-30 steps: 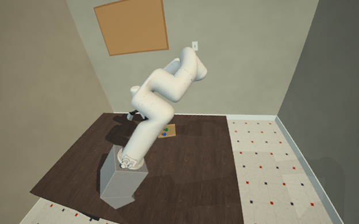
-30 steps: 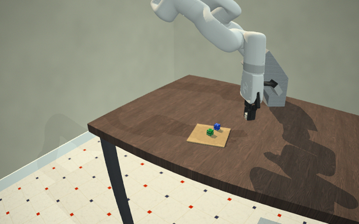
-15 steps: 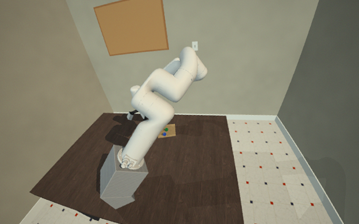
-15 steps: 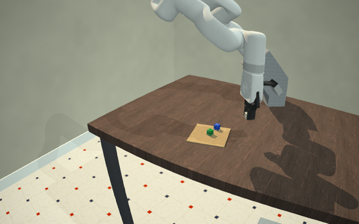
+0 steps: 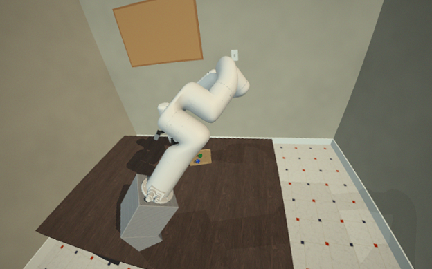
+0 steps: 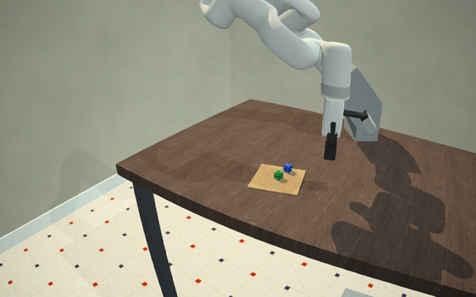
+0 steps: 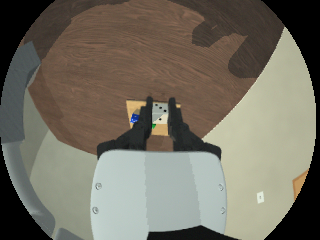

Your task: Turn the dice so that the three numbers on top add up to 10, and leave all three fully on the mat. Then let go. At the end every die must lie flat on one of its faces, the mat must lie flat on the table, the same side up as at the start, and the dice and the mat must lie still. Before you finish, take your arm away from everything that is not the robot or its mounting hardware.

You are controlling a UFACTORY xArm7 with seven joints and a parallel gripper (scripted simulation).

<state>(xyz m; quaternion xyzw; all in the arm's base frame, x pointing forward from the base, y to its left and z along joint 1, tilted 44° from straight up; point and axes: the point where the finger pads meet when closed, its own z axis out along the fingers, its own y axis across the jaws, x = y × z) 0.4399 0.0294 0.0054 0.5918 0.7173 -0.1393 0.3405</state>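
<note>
Right now the blue die is 6 cm behind my hand, 13 cm to the right of it and 11 cm below it. From my hand the other things lie so: green die (1 cm behind, 14 cm to the right, 11 cm below); then tan mat (1 cm behind, 14 cm to the right, 12 cm below); then white die (1 cm to the right, 1 cm below).
</note>
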